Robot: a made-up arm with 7 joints. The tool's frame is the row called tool. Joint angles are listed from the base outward.
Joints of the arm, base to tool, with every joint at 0 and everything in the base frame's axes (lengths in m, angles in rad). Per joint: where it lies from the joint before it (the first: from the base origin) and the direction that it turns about. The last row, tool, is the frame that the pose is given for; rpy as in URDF.
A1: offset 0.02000 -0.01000 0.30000 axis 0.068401 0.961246 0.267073
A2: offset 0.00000 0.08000 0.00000 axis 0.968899 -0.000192 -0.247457
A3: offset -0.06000 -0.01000 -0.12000 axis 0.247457 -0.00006 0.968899
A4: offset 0.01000 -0.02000 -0.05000 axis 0.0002 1 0.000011
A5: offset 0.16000 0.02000 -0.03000 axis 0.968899 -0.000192 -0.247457
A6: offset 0.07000 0.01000 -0.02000 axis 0.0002 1 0.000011
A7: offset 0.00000 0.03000 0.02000 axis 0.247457 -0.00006 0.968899
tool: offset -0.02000 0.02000 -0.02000 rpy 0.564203 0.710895 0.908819
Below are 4 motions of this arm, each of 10 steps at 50 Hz.
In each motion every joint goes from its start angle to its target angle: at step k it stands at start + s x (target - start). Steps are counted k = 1, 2, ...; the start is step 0. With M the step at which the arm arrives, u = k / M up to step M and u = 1 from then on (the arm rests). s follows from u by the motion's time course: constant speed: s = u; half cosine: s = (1 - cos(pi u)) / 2; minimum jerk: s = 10 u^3 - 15 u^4 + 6 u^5.
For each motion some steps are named. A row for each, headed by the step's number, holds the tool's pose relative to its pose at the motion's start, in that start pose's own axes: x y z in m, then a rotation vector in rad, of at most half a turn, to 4 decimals.
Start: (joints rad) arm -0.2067 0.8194 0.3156 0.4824 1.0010 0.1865 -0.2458
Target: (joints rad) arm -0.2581 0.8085 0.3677 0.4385 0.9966 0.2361 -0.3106
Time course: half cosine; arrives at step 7
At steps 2, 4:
2: 0.0021 0.0040 -0.0001 -0.0090 0.0153 -0.0058
4: 0.0067 0.0128 -0.0006 -0.0299 0.0494 -0.0199

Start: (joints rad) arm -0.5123 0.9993 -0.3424 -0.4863 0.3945 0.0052 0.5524
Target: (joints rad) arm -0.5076 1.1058 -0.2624 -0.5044 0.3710 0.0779 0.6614
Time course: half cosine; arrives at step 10
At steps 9, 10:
9: 0.0141 0.0134 0.0016 0.0317 -0.0216 0.1783
10: 0.0144 0.0137 0.0017 0.0322 -0.0224 0.1828

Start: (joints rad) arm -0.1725 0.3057 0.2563 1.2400 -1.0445 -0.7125 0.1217
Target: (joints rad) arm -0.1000 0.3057 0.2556 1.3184 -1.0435 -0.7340 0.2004
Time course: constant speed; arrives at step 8
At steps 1, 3, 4, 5, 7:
1: 0.0023 0.0054 -0.0010 -0.0017 0.0020 0.0254
3: 0.0068 0.0162 -0.0030 -0.0052 0.0056 0.0763
4: 0.0089 0.0217 -0.0040 -0.0070 0.0072 0.1017
5: 0.0109 0.0272 -0.0049 -0.0088 0.0086 0.1271
7: 0.0147 0.0384 -0.0068 -0.0126 0.0111 0.1779

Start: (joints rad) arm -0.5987 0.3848 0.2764 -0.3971 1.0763 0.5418 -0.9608
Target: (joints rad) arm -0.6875 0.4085 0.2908 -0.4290 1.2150 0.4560 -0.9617
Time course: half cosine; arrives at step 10
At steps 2, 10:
2: -0.0013 0.0023 0.0004 -0.0016 -0.0037 0.0211
10: -0.0140 0.0233 0.0034 -0.0136 -0.0293 0.2198

